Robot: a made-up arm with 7 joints. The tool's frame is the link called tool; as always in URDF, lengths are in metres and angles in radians. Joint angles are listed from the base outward. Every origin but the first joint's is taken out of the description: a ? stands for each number. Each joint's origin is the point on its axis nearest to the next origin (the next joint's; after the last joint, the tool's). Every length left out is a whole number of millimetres.
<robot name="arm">
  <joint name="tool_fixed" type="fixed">
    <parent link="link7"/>
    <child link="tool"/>
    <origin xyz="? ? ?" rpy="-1.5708 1.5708 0"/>
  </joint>
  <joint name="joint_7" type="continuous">
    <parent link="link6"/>
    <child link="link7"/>
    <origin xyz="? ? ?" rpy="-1.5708 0 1.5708"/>
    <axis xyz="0 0 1"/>
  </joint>
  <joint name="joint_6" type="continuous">
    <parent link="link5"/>
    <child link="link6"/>
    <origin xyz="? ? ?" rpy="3.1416 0 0"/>
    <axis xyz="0 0 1"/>
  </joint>
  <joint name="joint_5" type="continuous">
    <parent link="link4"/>
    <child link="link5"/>
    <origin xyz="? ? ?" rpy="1.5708 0 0.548"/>
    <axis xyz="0 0 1"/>
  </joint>
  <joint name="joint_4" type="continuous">
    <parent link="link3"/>
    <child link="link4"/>
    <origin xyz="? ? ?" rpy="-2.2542 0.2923 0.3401"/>
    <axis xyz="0 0 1"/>
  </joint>
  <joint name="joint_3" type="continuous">
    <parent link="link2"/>
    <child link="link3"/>
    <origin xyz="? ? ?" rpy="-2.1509 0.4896 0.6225"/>
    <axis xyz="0 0 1"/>
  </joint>
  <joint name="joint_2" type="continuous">
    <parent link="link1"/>
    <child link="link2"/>
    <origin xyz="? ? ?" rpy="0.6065 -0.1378 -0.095"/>
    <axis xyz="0 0 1"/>
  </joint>
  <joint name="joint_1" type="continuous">
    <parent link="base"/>
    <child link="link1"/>
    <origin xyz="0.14 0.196 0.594" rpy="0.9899 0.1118 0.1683"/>
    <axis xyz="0 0 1"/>
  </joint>
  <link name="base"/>
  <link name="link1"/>
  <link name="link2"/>
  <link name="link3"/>
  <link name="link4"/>
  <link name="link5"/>
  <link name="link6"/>
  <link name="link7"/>
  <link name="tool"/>
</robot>
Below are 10 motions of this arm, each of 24 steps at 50 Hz.
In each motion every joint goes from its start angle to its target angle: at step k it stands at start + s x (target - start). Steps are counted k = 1, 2, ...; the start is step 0. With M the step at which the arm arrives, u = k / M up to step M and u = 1 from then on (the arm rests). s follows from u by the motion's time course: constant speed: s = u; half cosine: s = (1 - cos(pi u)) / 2; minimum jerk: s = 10 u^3 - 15 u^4 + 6 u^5.
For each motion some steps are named. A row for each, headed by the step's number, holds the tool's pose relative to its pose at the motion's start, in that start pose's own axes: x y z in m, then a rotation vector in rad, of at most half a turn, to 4 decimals.
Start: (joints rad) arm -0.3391 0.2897 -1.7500 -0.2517 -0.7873 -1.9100 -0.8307
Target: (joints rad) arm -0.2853 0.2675 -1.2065 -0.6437 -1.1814 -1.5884 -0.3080
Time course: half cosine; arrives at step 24
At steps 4, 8, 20, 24:
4: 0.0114 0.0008 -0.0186 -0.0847 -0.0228 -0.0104
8: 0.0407 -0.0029 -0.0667 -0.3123 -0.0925 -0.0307
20: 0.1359 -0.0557 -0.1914 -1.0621 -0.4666 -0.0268
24: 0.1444 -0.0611 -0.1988 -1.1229 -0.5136 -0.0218

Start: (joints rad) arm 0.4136 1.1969 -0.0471 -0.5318 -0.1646 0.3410 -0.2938
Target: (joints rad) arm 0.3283 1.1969 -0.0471 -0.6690 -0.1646 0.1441 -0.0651
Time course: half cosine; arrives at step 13
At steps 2, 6, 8, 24:
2: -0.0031 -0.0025 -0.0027 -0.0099 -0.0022 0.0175
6: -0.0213 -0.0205 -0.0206 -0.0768 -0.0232 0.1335
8: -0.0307 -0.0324 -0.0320 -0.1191 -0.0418 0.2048
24: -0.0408 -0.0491 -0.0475 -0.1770 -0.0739 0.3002

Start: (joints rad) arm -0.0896 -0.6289 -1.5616 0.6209 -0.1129 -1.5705 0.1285
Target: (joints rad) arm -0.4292 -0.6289 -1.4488 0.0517 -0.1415 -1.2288 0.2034
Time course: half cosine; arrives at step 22
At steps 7, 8, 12, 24:
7: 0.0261 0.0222 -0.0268 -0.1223 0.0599 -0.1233
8: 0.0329 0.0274 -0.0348 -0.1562 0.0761 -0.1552
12: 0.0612 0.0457 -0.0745 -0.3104 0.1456 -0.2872
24: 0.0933 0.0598 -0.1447 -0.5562 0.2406 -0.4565

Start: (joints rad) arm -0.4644 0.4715 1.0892 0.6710 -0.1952 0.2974 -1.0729
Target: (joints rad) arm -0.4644 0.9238 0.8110 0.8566 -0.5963 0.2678 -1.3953
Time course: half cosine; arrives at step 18
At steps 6, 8, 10, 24:
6: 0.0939 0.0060 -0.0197 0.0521 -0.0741 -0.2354
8: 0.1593 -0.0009 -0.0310 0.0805 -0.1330 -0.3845
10: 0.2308 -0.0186 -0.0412 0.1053 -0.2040 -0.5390
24: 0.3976 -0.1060 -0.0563 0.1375 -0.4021 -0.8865

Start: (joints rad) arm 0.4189 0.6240 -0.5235 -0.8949 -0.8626 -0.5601 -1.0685
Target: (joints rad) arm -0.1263 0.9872 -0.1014 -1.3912 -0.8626 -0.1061 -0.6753
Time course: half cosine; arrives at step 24
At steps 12, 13, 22, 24:
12: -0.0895 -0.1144 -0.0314 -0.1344 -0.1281 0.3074
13: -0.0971 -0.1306 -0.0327 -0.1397 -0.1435 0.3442
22: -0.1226 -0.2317 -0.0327 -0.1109 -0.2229 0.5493
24: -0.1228 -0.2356 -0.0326 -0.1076 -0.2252 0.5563

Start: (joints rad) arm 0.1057 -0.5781 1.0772 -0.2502 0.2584 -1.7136 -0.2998
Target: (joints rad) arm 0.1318 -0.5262 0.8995 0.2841 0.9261 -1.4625 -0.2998
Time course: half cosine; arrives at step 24
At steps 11, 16, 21, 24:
11: -0.1281 -0.0584 0.0239 0.2503 -0.1197 0.1594
16: -0.2177 -0.1155 -0.0011 0.4066 -0.2410 0.2831
21: -0.2715 -0.1552 -0.0400 0.4978 -0.3380 0.3682
24: -0.2803 -0.1621 -0.0489 0.5129 -0.3566 0.3835

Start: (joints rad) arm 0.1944 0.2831 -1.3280 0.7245 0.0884 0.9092 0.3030
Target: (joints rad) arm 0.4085 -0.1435 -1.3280 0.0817 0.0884 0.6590 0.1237
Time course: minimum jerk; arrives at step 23
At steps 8, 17, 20, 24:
8: -0.0287 0.0140 -0.0266 0.0905 -0.1465 0.0374
17: -0.0844 0.0507 -0.1214 0.3170 -0.5765 0.2111
20: -0.0889 0.0559 -0.1373 0.3468 -0.6418 0.2453
24: -0.0895 0.0568 -0.1404 0.3522 -0.6539 0.2519

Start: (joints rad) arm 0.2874 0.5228 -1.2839 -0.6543 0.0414 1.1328 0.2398
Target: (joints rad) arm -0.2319 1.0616 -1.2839 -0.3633 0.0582 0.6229 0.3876
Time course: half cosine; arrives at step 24
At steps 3, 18, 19, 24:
3: 0.0009 -0.0015 0.0017 -0.0158 -0.0078 0.0114
18: 0.0217 -0.0384 0.0525 -0.3179 -0.1535 0.2631
19: 0.0228 -0.0405 0.0559 -0.3317 -0.1606 0.2772
24: 0.0254 -0.0456 0.0642 -0.3639 -0.1774 0.3114

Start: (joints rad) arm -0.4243 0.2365 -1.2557 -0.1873 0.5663 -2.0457 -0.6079
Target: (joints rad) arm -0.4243 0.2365 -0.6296 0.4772 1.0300 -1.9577 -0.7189
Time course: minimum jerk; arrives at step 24
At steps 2, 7, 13, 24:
2: -0.0017 -0.0001 0.0022 0.0028 0.0018 0.0033
7: -0.0466 -0.0079 0.0688 0.0847 0.0540 0.0978
13: -0.1355 -0.0690 0.2728 0.3406 0.1889 0.3456
24: -0.1594 -0.1757 0.4641 0.6148 0.2880 0.5519

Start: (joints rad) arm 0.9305 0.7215 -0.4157 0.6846 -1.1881 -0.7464 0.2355
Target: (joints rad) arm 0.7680 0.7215 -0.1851 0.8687 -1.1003 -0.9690 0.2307
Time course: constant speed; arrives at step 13
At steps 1, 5, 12, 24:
1: -0.0063 0.0081 -0.0006 -0.0263 -0.0091 0.0214
5: -0.0315 0.0412 -0.0046 -0.1324 -0.0389 0.1066
12: -0.0748 0.1009 -0.0177 -0.3192 -0.0655 0.2526
24: -0.0809 0.1096 -0.0202 -0.3459 -0.0666 0.2729

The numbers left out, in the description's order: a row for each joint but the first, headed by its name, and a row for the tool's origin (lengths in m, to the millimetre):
tool: -0.078 -0.103 0
joint_7: -0.059 0.02 0
joint_6: -0.28 -0.097 0
joint_5: 0.211 -0.215 0
joint_4: 0.345 -0.104 0
joint_3: 0.199 -0.136 0
joint_2: 0.041 0.003 0

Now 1 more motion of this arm.
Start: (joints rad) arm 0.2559 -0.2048 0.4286 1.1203 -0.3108 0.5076 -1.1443
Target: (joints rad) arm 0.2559 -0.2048 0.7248 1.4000 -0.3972 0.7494 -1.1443
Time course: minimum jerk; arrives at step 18
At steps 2, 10, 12, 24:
2: -0.0013 0.0011 -0.0009 -0.0025 -0.0050 -0.0012
10: -0.0631 0.0464 -0.0538 -0.1220 -0.2726 -0.0584
12: -0.0811 0.0571 -0.0719 -0.1558 -0.3617 -0.0752
24: -0.1003 0.0673 -0.0925 -0.1916 -0.4643 -0.0937

